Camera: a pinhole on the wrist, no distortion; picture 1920 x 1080 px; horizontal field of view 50.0 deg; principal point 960.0 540.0 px. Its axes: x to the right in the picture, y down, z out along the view. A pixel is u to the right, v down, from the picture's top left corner.
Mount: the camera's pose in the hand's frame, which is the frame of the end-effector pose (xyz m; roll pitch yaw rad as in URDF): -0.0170 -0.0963 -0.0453 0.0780 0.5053 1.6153
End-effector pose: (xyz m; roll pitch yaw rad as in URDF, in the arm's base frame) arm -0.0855 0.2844 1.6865 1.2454 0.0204 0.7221
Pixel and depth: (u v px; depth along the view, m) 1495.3 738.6 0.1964
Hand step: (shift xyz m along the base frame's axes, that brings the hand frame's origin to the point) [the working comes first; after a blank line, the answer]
In the camera's frame: 0.0511 0.0189 0.1964

0.0361 -0.0792 0.0746
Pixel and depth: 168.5 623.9 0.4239
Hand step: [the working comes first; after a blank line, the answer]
In the camera's frame: -0.1630 0.0173 0.4239

0.2589 -0.2969 0.0981
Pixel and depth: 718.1 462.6 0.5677
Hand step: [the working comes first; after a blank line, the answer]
In the camera's frame: -0.0667 -0.0213 0.5677

0.3088 -0.2835 0.2677
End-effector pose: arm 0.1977 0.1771 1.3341 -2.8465 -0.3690 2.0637
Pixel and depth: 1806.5 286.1 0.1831
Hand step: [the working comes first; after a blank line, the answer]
In the camera's frame: 0.0753 -0.0226 0.1831

0.0087 0.0553 -0.0794
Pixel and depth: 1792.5 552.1 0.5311
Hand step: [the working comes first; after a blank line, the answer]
In the camera's frame: 0.2148 0.0031 0.5311

0.1446 0.2439 -0.3747
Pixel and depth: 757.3 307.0 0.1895
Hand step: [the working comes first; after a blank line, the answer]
In the camera's frame: -0.0187 -0.0214 0.1895

-0.0767 0.0231 -0.1026
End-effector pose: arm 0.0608 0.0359 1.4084 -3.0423 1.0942 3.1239
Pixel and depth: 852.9 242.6 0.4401
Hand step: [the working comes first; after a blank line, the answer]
In the camera's frame: -0.0229 -0.0636 0.4401

0.2820 0.0581 -0.2262
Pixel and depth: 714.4 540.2 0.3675
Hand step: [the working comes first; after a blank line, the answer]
In the camera's frame: -0.0438 0.0000 0.3675

0.2638 0.0096 -0.1421
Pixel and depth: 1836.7 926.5 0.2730
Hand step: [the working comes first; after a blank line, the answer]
In the camera's frame: 0.1163 0.0513 0.2730

0.1644 0.1201 -0.0193
